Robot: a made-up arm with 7 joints.
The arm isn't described. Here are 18 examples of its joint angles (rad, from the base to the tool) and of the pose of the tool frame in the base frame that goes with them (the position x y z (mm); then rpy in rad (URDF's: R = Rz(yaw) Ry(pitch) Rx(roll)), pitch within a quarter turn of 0, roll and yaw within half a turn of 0).
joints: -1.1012 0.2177 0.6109 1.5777 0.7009 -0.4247 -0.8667
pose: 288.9 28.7 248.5 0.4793 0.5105 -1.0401
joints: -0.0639 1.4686 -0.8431 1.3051 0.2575 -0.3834 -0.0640
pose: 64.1 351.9 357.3 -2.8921 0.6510 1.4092
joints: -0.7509 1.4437 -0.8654 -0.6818 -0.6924 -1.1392 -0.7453
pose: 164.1 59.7 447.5 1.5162 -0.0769 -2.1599
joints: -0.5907 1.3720 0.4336 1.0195 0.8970 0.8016 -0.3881
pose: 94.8 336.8 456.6 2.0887 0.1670 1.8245
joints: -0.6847 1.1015 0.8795 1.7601 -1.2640 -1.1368 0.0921
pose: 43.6 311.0 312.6 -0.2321 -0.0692 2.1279
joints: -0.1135 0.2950 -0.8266 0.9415 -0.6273 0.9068 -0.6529
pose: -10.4 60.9 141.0 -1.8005 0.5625 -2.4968
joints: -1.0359 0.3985 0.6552 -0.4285 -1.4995 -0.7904 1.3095
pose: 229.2 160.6 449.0 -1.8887 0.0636 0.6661
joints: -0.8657 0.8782 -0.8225 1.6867 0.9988 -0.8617 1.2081
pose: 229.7 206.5 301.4 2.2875 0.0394 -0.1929
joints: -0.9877 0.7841 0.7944 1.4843 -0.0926 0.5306 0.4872
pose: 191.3 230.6 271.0 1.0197 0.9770 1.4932
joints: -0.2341 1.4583 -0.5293 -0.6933 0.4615 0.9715 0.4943
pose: 169.3 151.2 406.6 2.3810 -0.2895 0.0741
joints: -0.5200 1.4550 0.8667 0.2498 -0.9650 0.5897 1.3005
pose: 89.2 299.9 521.2 0.1572 -0.0224 1.7522
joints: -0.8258 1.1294 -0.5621 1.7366 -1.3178 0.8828 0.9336
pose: 87.6 281.3 352.0 1.8079 0.3673 2.6207
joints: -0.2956 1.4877 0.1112 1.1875 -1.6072 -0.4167 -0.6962
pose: 95.7 357.1 460.7 0.6444 -0.3524 0.4279
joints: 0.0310 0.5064 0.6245 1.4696 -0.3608 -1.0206 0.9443
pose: -76.7 233.7 234.2 0.9810 -0.2063 1.9234
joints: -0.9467 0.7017 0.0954 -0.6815 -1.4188 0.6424 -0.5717
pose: 212.6 36.8 473.7 0.8299 -0.2475 -1.7273
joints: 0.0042 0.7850 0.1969 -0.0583 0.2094 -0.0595 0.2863
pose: 142.3 200.2 334.5 1.5451 -0.1476 0.2529
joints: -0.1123 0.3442 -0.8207 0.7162 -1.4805 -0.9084 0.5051
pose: 81.8 94.9 138.8 0.2560 0.6854 0.7560
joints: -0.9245 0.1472 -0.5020 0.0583 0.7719 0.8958 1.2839
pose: 248.1 -17.2 392.2 0.9612 -0.9364 1.1239
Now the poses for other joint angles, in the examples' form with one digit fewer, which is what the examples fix.
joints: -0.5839 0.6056 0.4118 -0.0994 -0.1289 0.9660 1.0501
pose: 181 203 362 0.971 -0.019 1.473
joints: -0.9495 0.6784 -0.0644 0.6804 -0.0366 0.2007 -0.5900
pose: 311 150 354 1.011 0.454 -0.286
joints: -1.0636 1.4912 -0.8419 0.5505 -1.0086 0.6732 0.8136
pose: 226 279 465 1.475 0.018 1.273
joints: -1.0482 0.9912 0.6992 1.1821 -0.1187 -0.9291 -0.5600
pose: 223 274 451 1.124 -0.751 0.111
